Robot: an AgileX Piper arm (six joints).
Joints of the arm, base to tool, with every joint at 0 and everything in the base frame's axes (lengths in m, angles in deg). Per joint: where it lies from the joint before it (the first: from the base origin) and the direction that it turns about. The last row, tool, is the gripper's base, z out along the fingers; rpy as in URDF.
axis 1: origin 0 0 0.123 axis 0 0 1
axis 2: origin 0 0 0 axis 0 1 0
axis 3: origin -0.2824 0 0.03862 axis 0 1 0
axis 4: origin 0.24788 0 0.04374 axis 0.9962 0 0.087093
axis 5: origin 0 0 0 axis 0 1 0
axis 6: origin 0.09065 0 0.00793 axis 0.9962 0 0.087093
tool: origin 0 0 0 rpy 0 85 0
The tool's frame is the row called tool.
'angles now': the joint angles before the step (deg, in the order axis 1, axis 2, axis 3, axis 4, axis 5, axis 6). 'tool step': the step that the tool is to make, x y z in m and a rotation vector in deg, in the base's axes. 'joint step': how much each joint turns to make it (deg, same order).
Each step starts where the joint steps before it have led.
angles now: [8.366 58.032 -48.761 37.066 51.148 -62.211]
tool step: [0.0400 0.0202 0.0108 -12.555 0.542 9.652]
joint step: [6.206 11.285 -12.097 -12.182 4.636 -0.363]
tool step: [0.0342 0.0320 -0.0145 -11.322 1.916 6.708]
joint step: [7.464 10.681 -7.723 -11.555 1.762 2.756]
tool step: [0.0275 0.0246 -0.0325 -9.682 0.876 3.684]
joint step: [4.563 9.023 -3.098 -9.540 -1.448 2.438]
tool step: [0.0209 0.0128 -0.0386 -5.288 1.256 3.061]
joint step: [1.219 7.276 -0.327 -3.935 -3.388 -0.929]
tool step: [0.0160 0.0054 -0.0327 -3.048 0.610 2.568]
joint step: [-0.039 5.648 -0.007 -2.052 -3.708 -1.845]
